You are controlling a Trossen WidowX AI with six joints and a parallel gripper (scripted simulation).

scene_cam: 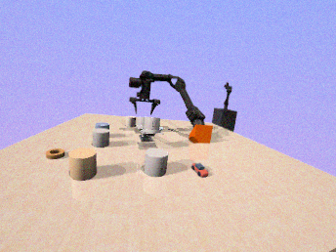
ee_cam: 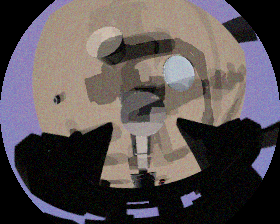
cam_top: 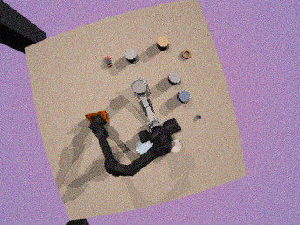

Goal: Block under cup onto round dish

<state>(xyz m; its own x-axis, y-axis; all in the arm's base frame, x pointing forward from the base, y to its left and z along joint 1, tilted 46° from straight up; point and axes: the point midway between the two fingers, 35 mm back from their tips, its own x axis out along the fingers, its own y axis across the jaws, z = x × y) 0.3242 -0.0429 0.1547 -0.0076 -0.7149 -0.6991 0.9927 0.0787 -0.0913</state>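
My gripper tip is now 7 cm above the pale bluish block. From my gripper tip the other things lie so: cream cup 7 cm ahead, 14 cm to the right, 7 cm below; then balance beam 1 cm behind, 14 cm to the left, 7 cm below; then round light-blue dish 10 cm behind, 10 cm to the right, 11 cm below.
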